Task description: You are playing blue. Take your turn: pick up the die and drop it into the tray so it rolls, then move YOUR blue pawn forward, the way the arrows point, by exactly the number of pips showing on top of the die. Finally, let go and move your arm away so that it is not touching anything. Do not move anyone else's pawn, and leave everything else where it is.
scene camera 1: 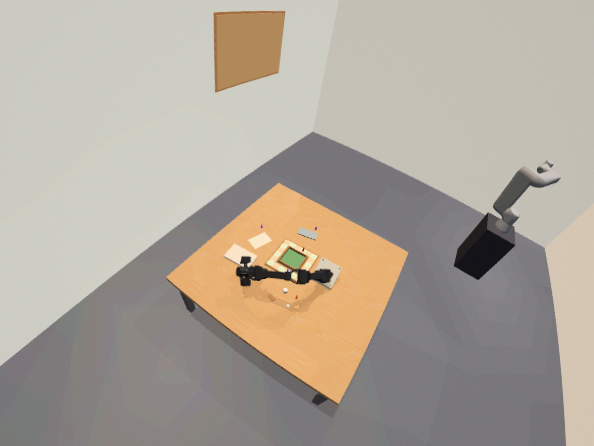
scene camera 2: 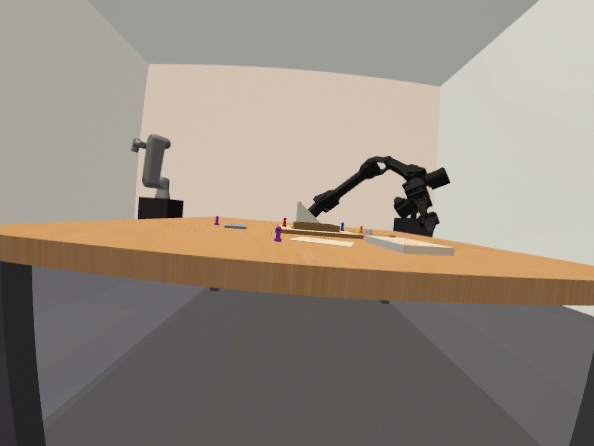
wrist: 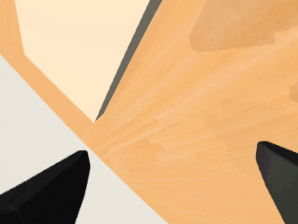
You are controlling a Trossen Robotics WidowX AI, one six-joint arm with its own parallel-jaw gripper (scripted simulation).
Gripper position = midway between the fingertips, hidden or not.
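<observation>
Open and holding nothing: my gripper [scene camera 2: 427, 224], visible in the wrist view [wrist: 172, 155] too.
</observation>
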